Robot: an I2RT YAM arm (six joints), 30 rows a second.
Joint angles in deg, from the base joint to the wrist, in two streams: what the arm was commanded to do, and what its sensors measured. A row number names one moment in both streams.
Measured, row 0:
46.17, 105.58, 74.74, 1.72, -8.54, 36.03
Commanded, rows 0 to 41:
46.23, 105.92, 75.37, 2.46, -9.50, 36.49
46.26, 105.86, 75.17, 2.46, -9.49, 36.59
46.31, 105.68, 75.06, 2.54, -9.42, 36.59
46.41, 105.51, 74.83, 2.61, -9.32, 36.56
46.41, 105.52, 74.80, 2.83, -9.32, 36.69
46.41, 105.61, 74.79, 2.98, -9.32, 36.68
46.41, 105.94, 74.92, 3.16, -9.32, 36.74
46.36, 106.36, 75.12, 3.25, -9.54, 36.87
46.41, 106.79, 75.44, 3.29, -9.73, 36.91
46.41, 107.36, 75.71, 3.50, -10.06, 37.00
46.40, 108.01, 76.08, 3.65, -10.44, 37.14
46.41, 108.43, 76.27, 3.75, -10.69, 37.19
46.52, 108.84, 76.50, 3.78, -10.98, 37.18
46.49, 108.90, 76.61, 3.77, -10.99, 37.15
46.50, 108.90, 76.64, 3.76, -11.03, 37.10
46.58, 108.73, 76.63, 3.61, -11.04, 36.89
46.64, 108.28, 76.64, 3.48, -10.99, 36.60
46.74, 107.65, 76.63, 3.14, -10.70, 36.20
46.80, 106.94, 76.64, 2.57, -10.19, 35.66
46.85, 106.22, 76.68, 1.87, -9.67, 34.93
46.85, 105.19, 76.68, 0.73, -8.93, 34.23
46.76, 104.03, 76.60, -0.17, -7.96, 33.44
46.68, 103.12, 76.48, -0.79, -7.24, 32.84
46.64, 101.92, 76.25, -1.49, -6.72, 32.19
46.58, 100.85, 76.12, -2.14, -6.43, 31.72
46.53, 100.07, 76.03, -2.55, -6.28, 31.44
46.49, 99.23, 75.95, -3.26, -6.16, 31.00
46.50, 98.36, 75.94, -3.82, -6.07, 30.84
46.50, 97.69, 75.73, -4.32, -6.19, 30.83
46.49, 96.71, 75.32, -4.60, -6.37, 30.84
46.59, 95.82, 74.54, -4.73, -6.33, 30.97
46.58, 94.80, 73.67, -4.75, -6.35, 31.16
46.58, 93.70, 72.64, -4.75, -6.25, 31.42
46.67, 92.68, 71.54, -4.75, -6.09, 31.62
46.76, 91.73, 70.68, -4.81, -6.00, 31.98
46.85, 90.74, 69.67, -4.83, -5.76, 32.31
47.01, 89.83, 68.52, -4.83, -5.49, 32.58
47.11, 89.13, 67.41, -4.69, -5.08, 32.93
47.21, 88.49, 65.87, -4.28, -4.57, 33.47
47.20, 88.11, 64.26, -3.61, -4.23, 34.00
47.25, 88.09, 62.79, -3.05, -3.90, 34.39
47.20, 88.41, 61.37, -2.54, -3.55, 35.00
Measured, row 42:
47.24, 88.58, 63.57, -4.60, -5.34, 33.19
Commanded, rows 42 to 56:
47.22, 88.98, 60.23, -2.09, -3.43, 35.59
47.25, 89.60, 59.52, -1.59, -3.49, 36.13
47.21, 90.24, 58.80, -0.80, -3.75, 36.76
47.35, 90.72, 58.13, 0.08, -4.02, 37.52
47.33, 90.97, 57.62, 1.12, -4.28, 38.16
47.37, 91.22, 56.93, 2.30, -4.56, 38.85
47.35, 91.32, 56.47, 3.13, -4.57, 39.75
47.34, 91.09, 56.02, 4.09, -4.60, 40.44
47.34, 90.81, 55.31, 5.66, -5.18, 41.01
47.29, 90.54, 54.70, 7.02, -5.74, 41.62
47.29, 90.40, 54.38, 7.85, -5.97, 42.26
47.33, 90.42, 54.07, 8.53, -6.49, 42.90
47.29, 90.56, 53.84, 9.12, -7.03, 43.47
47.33, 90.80, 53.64, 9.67, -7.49, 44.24
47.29, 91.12, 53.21, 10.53, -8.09, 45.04
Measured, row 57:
47.22, 90.80, 53.78, 6.00, -6.39, 41.69
